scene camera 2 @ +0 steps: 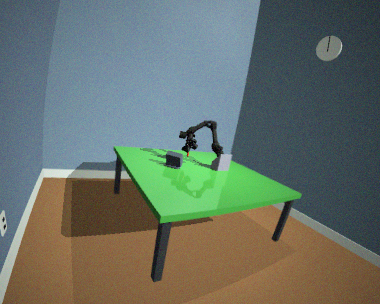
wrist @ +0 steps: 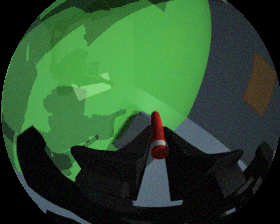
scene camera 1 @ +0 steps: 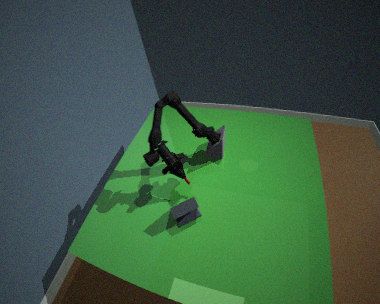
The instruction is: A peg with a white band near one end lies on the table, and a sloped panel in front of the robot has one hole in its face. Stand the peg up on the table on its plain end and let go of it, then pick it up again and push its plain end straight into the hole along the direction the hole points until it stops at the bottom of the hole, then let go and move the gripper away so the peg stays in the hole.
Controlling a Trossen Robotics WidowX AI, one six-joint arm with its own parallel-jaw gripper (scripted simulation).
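Labels:
My gripper (wrist: 156,129) is holding a red peg.

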